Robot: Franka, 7 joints.
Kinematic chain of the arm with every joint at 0, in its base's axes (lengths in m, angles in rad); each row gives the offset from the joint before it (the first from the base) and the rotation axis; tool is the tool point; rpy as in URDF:
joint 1: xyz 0 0 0.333 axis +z
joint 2: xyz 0 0 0 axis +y
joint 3: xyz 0 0 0.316 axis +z
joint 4: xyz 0.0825 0 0 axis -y
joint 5: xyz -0.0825 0 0.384 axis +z
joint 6: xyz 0 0 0 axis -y
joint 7: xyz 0.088 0 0 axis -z
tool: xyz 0 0 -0.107 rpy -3.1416 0 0
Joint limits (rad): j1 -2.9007..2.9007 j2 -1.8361..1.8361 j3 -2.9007..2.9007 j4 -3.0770..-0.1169 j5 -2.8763..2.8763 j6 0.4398..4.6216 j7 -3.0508..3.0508
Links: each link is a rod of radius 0.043 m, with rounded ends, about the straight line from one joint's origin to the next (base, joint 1, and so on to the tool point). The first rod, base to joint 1, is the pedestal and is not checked.
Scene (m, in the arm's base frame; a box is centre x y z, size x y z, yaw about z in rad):
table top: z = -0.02
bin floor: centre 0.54 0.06 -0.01 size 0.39 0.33 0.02 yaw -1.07
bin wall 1: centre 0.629 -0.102 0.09 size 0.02 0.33 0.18 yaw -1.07
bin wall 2: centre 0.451 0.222 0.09 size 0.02 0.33 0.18 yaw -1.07
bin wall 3: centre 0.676 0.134 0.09 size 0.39 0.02 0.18 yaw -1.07
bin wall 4: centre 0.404 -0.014 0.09 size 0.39 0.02 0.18 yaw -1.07
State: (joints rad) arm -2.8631 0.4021 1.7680 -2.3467 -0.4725 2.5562 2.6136
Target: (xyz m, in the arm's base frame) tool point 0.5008 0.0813 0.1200
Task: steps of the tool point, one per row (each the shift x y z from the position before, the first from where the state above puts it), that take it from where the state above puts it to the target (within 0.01 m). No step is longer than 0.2 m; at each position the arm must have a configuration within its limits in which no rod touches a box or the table.
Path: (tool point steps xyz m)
1: 0.1469 0.0981 0.0020
2: 0.1100 0.1410 -0.0518
3: 0.0458 0.1594 -0.0975
4: -0.0313 0.1479 -0.1252

